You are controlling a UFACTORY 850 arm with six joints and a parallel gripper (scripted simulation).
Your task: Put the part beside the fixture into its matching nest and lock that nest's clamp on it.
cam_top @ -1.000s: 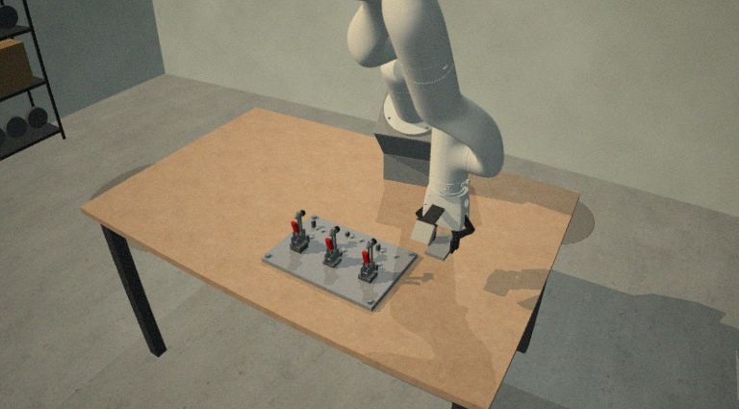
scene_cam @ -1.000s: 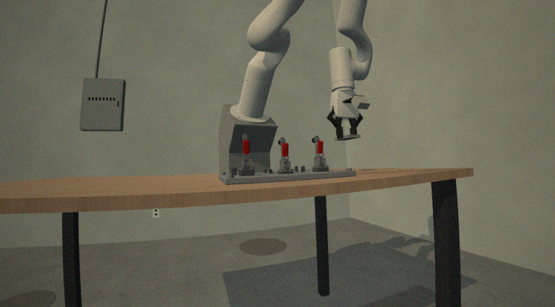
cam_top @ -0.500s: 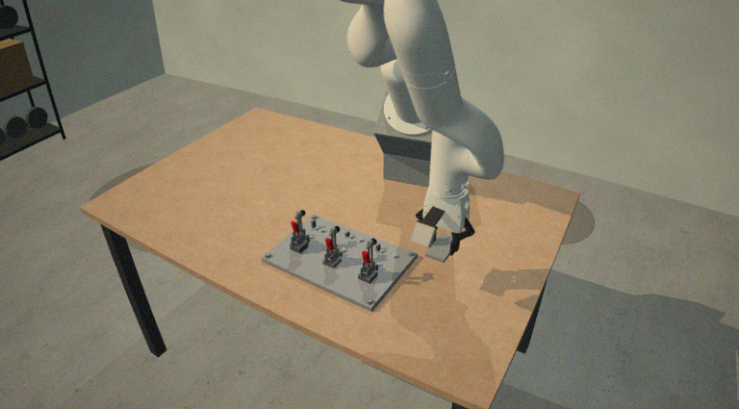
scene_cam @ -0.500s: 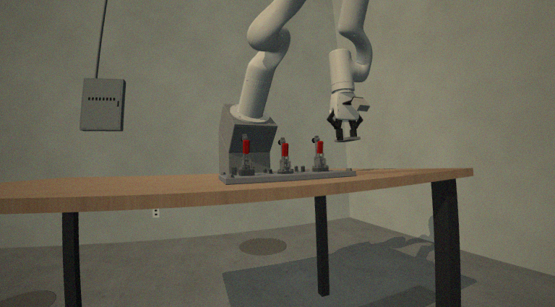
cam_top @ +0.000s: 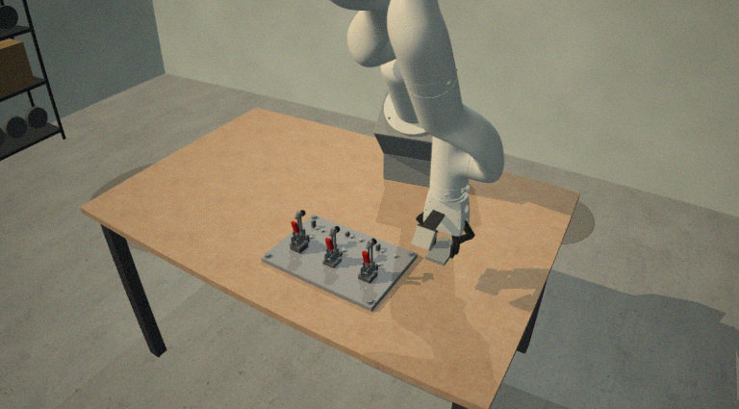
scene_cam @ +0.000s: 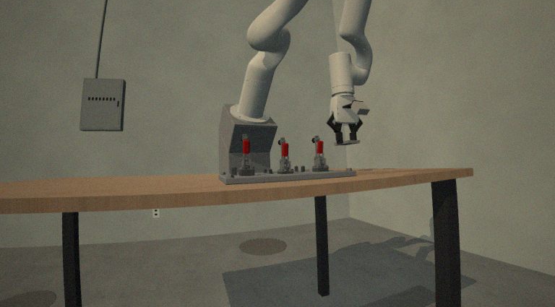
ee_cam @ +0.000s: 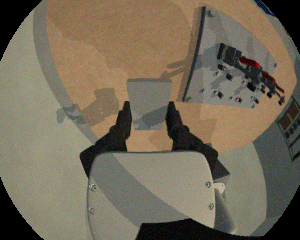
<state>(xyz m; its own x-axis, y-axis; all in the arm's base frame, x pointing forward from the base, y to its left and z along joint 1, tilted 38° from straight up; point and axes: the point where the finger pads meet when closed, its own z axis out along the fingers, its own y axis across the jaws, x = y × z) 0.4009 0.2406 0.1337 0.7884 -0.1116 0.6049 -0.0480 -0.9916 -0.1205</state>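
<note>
Right now the grey fixture plate is 270 mm to the right of my hand, 110 mm below it and 40 mm ahead of it. From my hand the other things lie so: flat grey part 20 mm below.
</note>
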